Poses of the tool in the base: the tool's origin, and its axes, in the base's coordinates. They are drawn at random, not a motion.
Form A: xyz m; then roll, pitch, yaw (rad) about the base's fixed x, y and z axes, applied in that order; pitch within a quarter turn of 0, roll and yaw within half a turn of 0.
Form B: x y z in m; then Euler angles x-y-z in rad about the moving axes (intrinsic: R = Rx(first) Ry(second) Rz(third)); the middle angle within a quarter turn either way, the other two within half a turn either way. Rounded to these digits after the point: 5 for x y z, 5 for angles.
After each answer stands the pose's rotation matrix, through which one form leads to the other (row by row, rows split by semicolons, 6 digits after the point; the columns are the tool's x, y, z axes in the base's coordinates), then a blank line. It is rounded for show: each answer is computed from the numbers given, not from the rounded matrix.
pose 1, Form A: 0.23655, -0.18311, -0.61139, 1.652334, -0.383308, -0.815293
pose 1, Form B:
0.23655, -0.18311, -0.61139, 1.67745, -0.78189, 0.45976
0.635899 -0.314864 -0.704623; -0.675103 0.215488 -0.705550; 0.373990 0.924351 -0.075537

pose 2, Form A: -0.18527, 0.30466, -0.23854, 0.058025, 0.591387, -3.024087
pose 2, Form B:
-0.18527, 0.30466, -0.23854, 0.00924, -0.59383, -3.03894
-0.824443 0.084930 -0.559535; -0.097325 -0.995223 -0.007658; -0.557513 0.048143 0.828771

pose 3, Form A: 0.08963, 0.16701, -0.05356, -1.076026, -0.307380, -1.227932
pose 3, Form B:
0.08963, 0.16701, -0.05356, -0.76119, 0.89555, -1.03257
0.320429 0.536711 0.780555; -0.897653 -0.091149 0.431174; 0.302562 -0.838828 0.452574

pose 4, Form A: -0.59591, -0.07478, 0.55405, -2.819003, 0.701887, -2.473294
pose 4, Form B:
-0.59591, -0.07478, 0.55405, -2.96315, 0.74377, 2.52253
-0.599352 -0.427032 0.677068; -0.473182 0.871227 0.130622; -0.645660 -0.242087 -0.724236

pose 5, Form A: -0.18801, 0.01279, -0.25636, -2.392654, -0.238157, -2.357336
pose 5, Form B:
-0.18801, 0.01279, -0.25636, 2.43787, 0.36674, 2.39933
-0.687932 -0.631009 0.358575; -0.686363 0.405036 -0.604029; 0.235912 -0.661644 -0.711739

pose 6, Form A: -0.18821, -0.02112, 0.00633, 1.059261, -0.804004, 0.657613
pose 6, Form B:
-0.18821, -0.02112, 0.00633, 1.21199, 0.25680, 0.96703
0.549133 -0.796206 0.253985; 0.424089 0.003603 -0.905614; 0.720140 0.605015 0.339641

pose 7, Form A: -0.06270, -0.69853, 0.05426, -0.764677, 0.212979, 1.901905
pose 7, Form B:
-0.06270, -0.69853, 0.05426, 0.11409, -0.78142, 2.03486
-0.317746 -0.634838 -0.704285; 0.924315 -0.372974 -0.080819; -0.211373 -0.676662 0.705302

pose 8, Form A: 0.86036, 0.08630, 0.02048, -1.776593, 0.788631, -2.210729
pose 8, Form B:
0.86036, 0.08630, 0.02048, 1.86919, 1.05881, -2.60428
-0.420876 0.250753 0.871772; -0.565359 0.679043 -0.468262; -0.709389 -0.689944 -0.144027

